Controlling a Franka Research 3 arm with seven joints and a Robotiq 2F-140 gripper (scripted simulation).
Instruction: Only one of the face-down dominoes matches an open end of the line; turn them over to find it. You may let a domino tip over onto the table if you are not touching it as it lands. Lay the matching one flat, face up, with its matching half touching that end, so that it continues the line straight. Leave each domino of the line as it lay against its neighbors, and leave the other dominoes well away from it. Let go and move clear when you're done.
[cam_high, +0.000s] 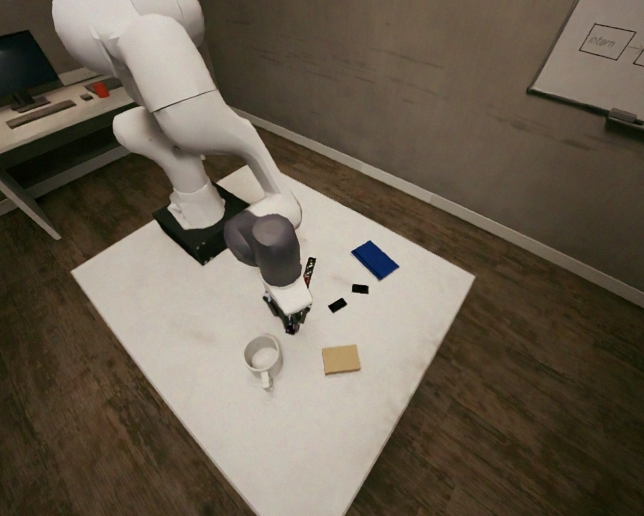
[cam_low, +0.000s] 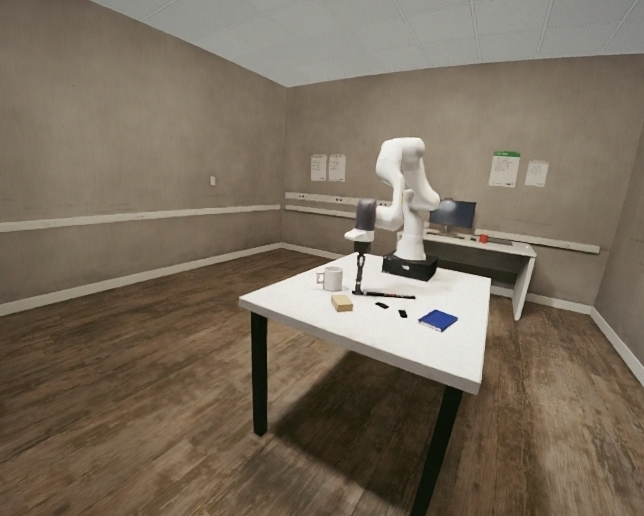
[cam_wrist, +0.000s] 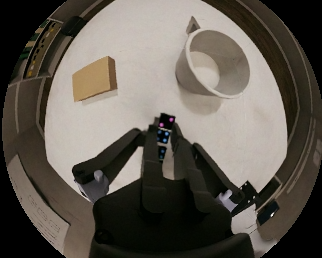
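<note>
My hand is 10 mm short of the white mug, 130 mm to the left of it and 10 mm below it. Round my hand: tan block 180 mm ahead, 20 mm below; then domino 30 mm below.
</note>
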